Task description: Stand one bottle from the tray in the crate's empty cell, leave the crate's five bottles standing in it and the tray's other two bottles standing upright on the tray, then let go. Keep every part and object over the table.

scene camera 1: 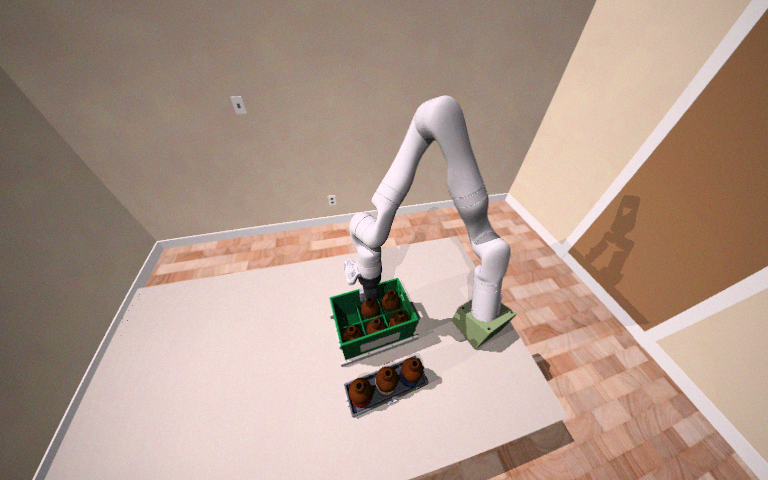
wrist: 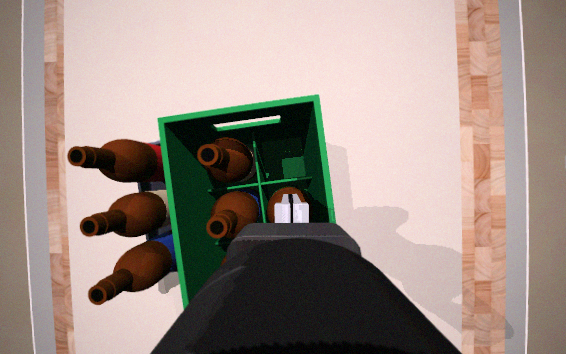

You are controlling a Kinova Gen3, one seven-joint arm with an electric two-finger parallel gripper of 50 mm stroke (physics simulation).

Scene:
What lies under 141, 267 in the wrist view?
A blue-labelled bottle.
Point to a cream-labelled bottle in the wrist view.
133, 215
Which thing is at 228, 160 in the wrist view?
A cream-labelled bottle.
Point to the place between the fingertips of my gripper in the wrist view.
290, 203

